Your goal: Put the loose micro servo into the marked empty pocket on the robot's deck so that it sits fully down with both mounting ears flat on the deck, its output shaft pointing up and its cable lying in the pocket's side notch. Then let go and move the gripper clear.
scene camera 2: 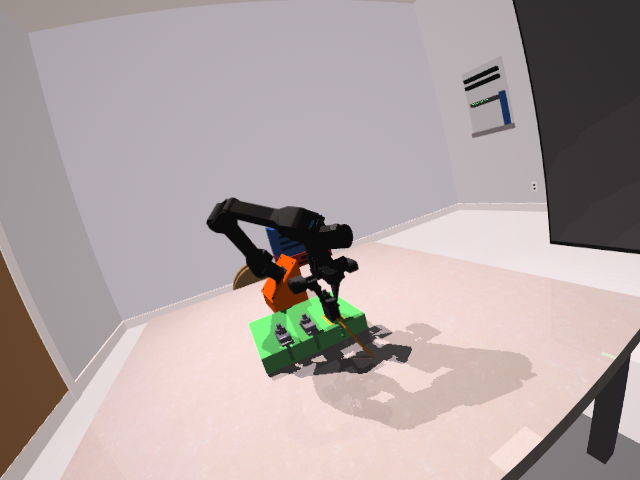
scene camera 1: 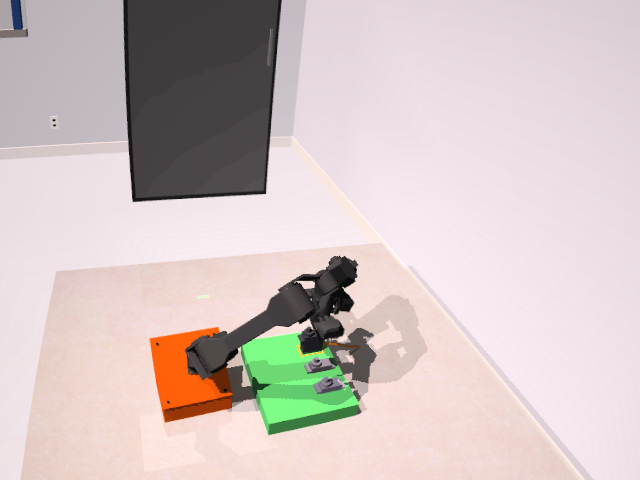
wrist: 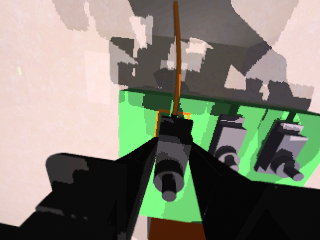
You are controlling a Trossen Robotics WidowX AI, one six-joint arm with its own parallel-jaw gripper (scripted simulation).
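My gripper: visible in scene camera 2 (330, 303), scene camera 1 and the wrist view. Gripper (scene camera 1: 316, 319), same spot as (wrist: 146, 176). Green deck (scene camera 1: 265, 370), same spot as (wrist: 185, 208).
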